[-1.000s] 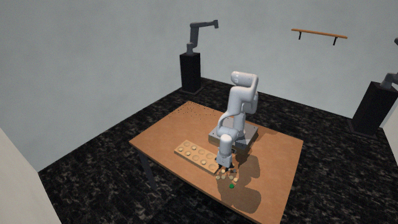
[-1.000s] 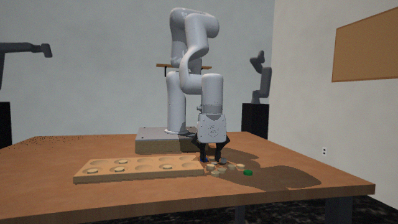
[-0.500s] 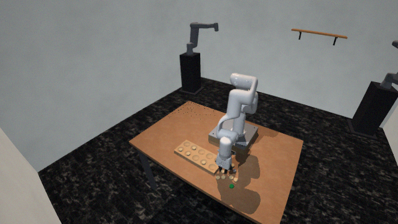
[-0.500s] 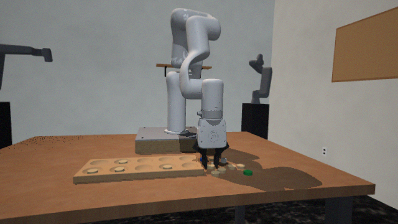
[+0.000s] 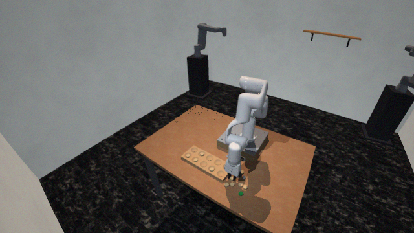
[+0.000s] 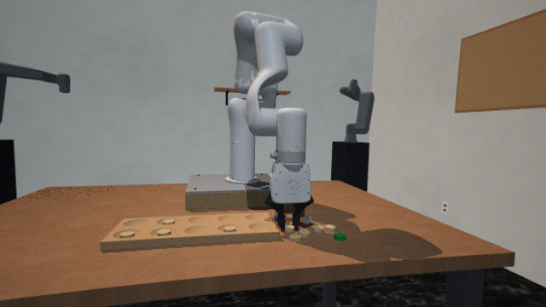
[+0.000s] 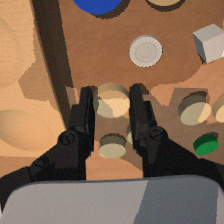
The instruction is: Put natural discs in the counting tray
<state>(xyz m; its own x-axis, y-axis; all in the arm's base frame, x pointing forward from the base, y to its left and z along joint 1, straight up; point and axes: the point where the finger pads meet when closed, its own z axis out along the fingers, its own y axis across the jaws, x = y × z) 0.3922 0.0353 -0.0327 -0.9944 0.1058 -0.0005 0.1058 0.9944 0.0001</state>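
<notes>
Right now my hand is 4 cm past the small white disc, 3 cm to the right of it and 2 cm above it. From my hand the other things lie so: blue disc (8 cm behind, 2 cm below); green disc (10 cm to the left, 9 cm ahead, 2 cm below); cube (7 cm to the left, 4 cm behind, 2 cm below).
</notes>
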